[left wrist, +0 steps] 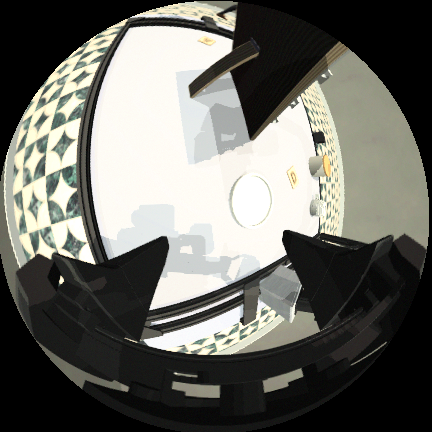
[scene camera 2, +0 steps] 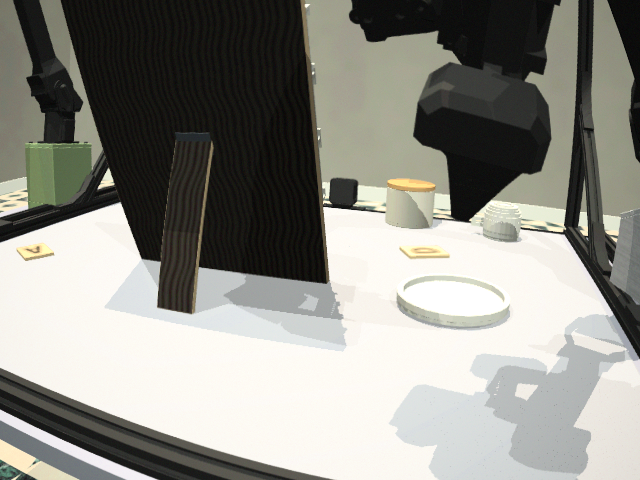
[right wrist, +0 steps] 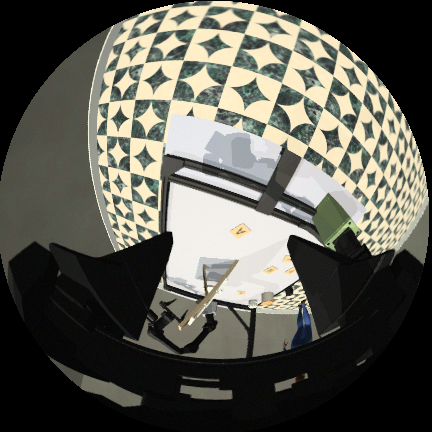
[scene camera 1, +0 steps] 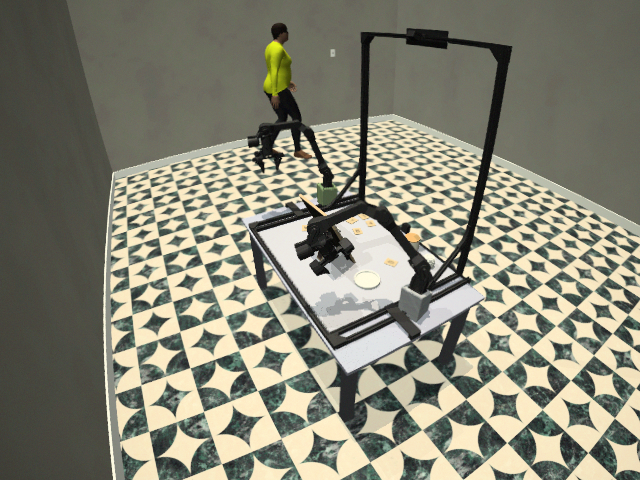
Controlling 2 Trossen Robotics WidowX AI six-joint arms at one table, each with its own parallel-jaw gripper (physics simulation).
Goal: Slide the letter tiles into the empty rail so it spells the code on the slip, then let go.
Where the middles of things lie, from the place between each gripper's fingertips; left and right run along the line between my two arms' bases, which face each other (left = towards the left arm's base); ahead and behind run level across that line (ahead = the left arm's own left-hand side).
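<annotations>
There's a dark upright board point(scene camera 2: 204, 137), and my right hand is 500 mm to the right of it, 150 mm past it and 130 mm above it. The lidded jar point(scene camera 2: 409, 203) is 610 mm to the left of my right hand, 580 mm behind it and 250 mm below it. As for the prop point(scene camera 2: 186, 202), it's 510 mm to the left of my right hand, 120 mm behind it and 200 mm below it.
My left gripper is 270 mm to the left of the dark upright board and 60 mm past it. The lidded jar is 160 mm to the right of my left hand, 490 mm behind it and 120 mm below it, while the prop is 260 mm to the right of my left hand, 30 mm behind it and 80 mm below it.
</annotations>
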